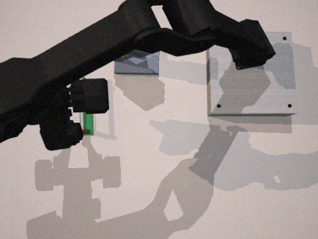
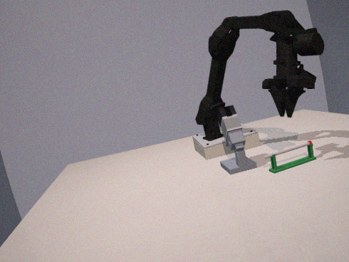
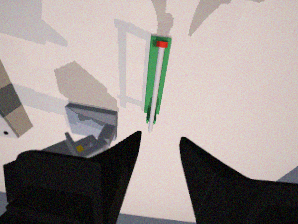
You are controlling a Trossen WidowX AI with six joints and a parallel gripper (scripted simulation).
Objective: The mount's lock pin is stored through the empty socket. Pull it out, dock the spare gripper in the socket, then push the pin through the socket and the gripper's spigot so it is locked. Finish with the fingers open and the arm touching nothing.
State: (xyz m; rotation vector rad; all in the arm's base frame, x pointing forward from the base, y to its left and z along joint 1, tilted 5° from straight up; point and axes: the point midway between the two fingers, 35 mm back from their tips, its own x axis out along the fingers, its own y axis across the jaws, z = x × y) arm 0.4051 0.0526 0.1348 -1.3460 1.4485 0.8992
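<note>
My gripper tip is 110 mm above the green cradle, 10 mm to the right of it and 10 mm past it. Also, from my gripper tip: grey mount (140 mm behind, 90 mm to the right, 80 mm below); then spare gripper (160 mm behind, 90 mm to the right, 20 mm below).
</note>
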